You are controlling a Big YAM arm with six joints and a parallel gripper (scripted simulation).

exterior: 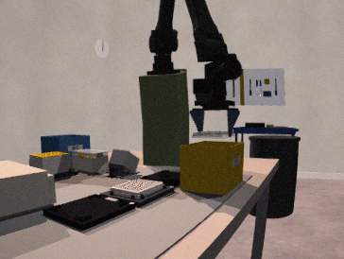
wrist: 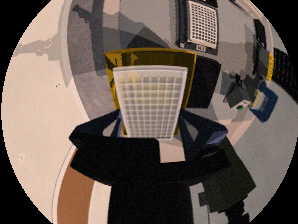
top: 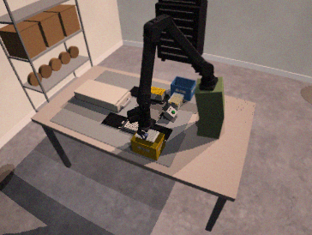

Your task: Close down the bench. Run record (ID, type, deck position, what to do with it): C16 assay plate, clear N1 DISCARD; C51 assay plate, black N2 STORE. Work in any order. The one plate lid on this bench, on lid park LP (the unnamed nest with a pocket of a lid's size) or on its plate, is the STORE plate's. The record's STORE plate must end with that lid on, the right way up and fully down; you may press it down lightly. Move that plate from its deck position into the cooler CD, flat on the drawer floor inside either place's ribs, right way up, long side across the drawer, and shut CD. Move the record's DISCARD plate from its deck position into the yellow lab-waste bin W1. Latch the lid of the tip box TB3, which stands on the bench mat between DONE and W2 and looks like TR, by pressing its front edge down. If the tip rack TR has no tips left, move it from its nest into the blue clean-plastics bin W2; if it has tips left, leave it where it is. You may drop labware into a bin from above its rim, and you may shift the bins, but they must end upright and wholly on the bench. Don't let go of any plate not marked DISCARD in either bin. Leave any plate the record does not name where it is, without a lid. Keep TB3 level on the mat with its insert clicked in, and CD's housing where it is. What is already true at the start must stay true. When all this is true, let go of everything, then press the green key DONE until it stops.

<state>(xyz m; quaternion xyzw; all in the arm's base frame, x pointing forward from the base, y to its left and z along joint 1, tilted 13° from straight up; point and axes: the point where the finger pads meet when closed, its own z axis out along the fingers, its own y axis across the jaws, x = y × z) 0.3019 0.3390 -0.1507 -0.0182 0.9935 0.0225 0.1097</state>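
The yellow-topped tip rack TR lies 190 mm ahead of my hand, 510 mm to the right of it and 90 mm below it. Also, from my hand: green key DONE (30 mm behind, 330 mm to the right, 80 mm below); yellow bin W1 (110 mm below); white gridded plate (190 mm ahead, 130 mm to the right, 130 mm below).
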